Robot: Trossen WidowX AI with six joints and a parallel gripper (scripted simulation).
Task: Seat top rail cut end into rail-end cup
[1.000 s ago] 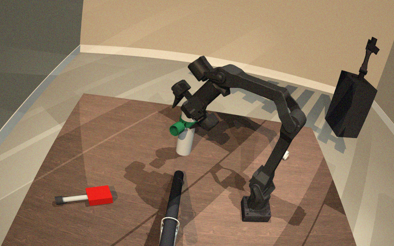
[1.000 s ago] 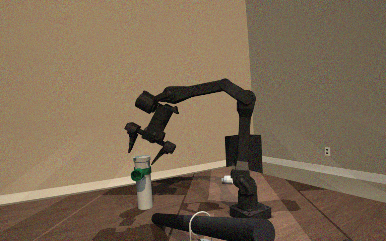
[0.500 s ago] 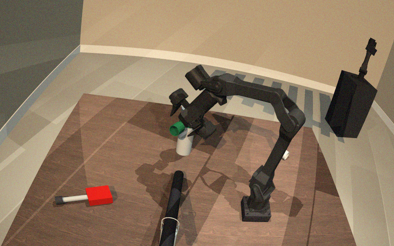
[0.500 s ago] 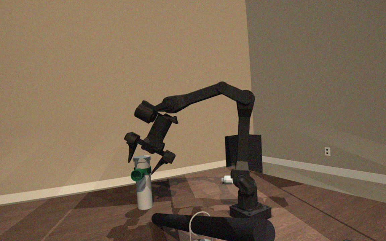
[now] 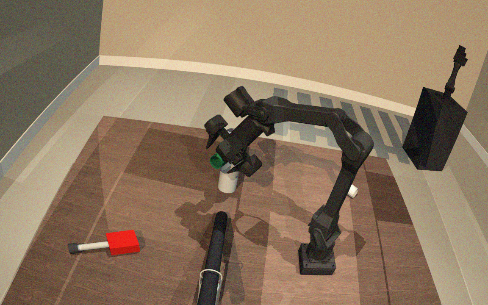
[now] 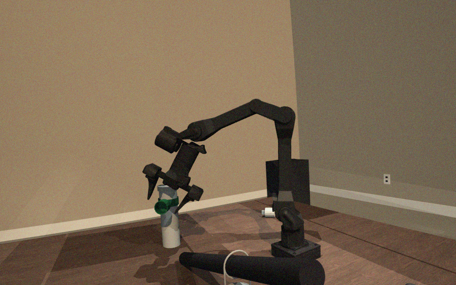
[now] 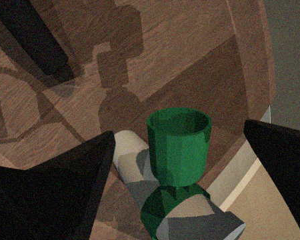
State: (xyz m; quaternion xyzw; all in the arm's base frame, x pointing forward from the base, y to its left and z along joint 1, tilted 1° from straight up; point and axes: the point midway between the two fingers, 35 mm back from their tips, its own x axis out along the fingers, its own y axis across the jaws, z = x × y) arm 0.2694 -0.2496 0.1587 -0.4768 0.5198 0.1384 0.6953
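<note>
My gripper tip is now 10 mm past the rail-end cup and 20 mm to the left of it. Also, from my gripper tip: white fitting (500 mm behind, 70 mm to the right, 140 mm below).
</note>
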